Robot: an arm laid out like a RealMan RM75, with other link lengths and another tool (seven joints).
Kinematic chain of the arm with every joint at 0, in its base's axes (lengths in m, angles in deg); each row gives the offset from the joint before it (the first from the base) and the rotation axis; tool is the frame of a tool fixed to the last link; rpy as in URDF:
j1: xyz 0 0 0.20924 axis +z
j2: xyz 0 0 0 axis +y
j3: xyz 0 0 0.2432 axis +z
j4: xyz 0 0 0 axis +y
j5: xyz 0 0 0.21 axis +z
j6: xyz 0 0 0 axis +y
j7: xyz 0 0 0.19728 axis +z
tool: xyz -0.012 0.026 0.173 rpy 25 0 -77.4
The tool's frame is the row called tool.
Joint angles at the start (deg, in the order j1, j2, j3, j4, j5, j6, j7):
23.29, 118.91, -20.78, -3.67, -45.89, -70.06, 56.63
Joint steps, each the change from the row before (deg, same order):
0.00, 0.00, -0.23, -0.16, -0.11, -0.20, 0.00
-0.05, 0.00, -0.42, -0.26, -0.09, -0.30, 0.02
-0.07, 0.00, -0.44, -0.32, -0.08, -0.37, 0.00
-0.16, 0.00, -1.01, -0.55, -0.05, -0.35, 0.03
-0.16, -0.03, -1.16, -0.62, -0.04, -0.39, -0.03
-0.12, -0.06, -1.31, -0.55, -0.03, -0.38, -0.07
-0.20, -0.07, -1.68, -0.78, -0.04, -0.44, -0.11
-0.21, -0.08, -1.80, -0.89, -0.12, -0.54, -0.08
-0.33, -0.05, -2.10, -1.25, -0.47, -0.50, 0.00
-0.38, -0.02, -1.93, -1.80, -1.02, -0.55, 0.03
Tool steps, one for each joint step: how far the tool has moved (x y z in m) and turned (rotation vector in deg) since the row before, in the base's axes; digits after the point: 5 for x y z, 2 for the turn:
-0.00268, 0.00044, -0.00007, -0.09, -0.29, 0.37
-0.00365, 0.00035, 0.00000, -0.12, -0.42, 0.53
-0.00407, 0.00021, 0.00050, -0.06, -0.50, 0.59
-0.00575, 0.00054, -0.00103, -0.38, -0.83, 0.83
-0.00670, 0.00069, -0.00112, -0.43, -1.01, 0.96
-0.00737, 0.00095, -0.00226, -0.58, -1.06, 1.04
-0.00908, 0.00087, -0.00295, -0.73, -1.40, 1.29
-0.01063, 0.00072, -0.00339, -0.79, -1.51, 1.53
-0.01263, 0.00049, -0.00582, -1.18, -1.87, 1.84
-0.01519, 0.00020, -0.00575, -1.21, -2.33, 2.24

